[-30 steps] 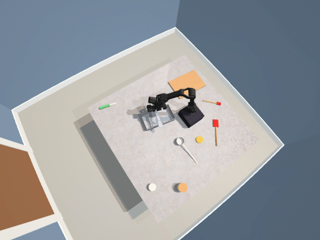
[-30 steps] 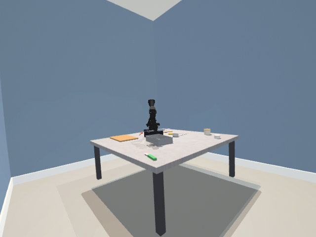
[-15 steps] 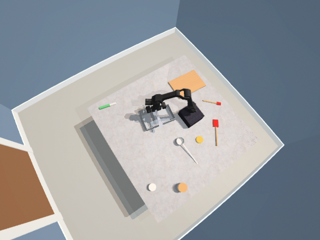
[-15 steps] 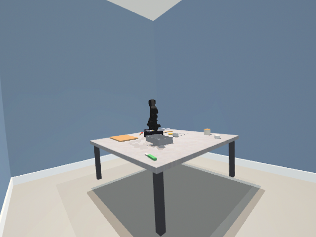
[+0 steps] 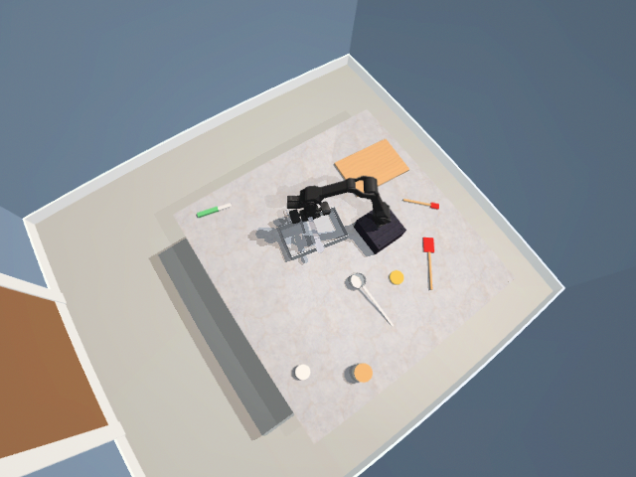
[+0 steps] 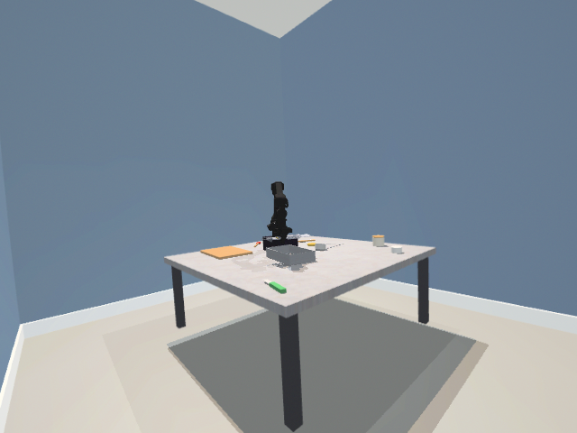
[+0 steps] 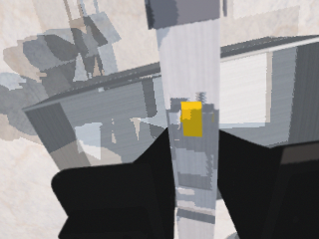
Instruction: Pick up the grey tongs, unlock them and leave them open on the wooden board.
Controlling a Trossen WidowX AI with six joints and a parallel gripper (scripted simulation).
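Now: the wooden board 49 cm behind my gripper tip, 18 cm to the right of it and 9 cm below it. The rest, counted from my gripper tip: yellow lock tab: 3 cm to the right, 4 cm above; yellow disc: 27 cm behind, 43 cm to the left, 9 cm below; grey roasting tin: 5 cm to the left, 7 cm below.
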